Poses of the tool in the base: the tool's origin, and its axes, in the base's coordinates. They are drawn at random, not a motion.
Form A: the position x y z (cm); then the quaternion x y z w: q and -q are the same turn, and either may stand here.
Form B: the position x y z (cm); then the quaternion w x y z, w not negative. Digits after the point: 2 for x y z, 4 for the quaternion.
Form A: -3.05 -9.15 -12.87 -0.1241 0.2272 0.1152 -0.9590
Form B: -3.05 -9.15 -12.87 0.9590 0.1241 -0.2272 -0.1152
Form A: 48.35 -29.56 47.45 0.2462 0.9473 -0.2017 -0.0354
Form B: 48.35 -29.56 47.45 0.0354 -0.2462 -0.9473 0.2017
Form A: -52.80 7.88 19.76 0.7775 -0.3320 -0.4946 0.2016
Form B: -52.80 7.88 19.76 0.2016 0.7775 -0.3320 -0.4946
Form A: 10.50 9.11 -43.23 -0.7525 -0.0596 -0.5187 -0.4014
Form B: 10.50 9.11 -43.23 0.4014 0.7525 0.0596 0.5187
